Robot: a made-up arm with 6 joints.
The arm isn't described. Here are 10 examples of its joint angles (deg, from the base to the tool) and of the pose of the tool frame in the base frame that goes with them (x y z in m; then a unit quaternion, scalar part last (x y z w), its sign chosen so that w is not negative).
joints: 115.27 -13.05 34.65 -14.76 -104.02 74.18
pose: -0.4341 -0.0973 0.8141 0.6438 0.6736 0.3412 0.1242
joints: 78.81 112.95 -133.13 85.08 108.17 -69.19
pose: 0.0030 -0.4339 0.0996 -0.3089 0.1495 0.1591 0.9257
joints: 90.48 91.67 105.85 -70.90 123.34 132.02
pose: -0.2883 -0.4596 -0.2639 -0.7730 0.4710 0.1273 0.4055
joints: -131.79 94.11 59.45 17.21 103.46 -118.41
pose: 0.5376 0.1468 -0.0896 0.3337 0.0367 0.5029 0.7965
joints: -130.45 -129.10 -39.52 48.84 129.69 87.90
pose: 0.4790 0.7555 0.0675 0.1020 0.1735 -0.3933 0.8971
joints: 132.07 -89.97 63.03 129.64 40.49 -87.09
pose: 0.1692 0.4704 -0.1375 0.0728 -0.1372 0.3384 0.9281
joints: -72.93 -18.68 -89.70 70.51 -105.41 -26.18
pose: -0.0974 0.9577 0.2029 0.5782 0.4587 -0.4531 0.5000
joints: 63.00 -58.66 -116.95 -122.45 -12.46 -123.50
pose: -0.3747 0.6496 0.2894 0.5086 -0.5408 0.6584 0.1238
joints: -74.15 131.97 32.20 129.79 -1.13 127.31
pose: 0.2444 -0.2917 0.4156 -0.6849 -0.1630 0.3388 0.6241
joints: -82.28 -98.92 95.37 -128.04 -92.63 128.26
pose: 0.3237 0.3549 -0.4900 0.0720 0.0056 -0.7820 0.6190
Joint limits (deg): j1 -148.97..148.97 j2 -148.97..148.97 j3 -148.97..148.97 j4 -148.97..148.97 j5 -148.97..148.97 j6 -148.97..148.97
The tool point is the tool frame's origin. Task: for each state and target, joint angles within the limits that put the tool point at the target. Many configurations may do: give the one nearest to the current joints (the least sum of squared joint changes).
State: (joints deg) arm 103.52 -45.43 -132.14 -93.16 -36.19 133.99
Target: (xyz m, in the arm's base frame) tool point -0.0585 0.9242 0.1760
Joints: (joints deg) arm 95.47 -36.81 -93.42 -77.77 -55.04 139.51
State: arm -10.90 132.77 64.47 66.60 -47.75 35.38
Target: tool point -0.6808 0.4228 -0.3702
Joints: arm 25.28 148.97 82.20 56.42 -66.30 32.35
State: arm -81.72 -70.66 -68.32 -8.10 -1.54 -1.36
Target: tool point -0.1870 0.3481 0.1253
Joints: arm -90.12 -68.30 -73.43 36.52 16.18 4.20
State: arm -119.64 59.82 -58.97 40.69 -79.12 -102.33
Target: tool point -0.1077 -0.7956 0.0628
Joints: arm -117.44 102.62 -30.65 31.15 -106.30 -99.06
